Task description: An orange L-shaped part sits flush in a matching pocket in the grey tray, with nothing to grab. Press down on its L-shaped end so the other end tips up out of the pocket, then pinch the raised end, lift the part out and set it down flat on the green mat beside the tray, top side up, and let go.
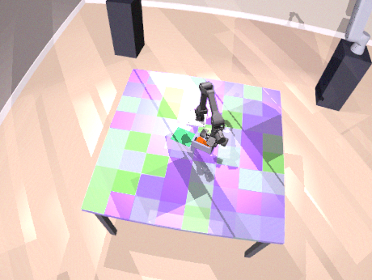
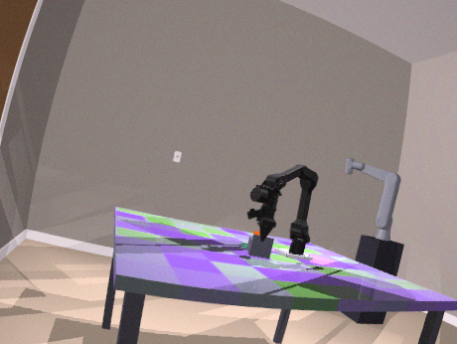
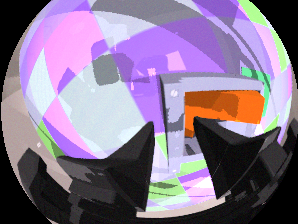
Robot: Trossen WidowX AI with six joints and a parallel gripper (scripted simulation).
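The orange L-shaped part lies 20 mm behind my gripper tip, 40 mm to the right of it and 20 mm below it. Also, from my gripper tip: green mat: 50 mm behind, 220 mm to the right, 80 mm below.
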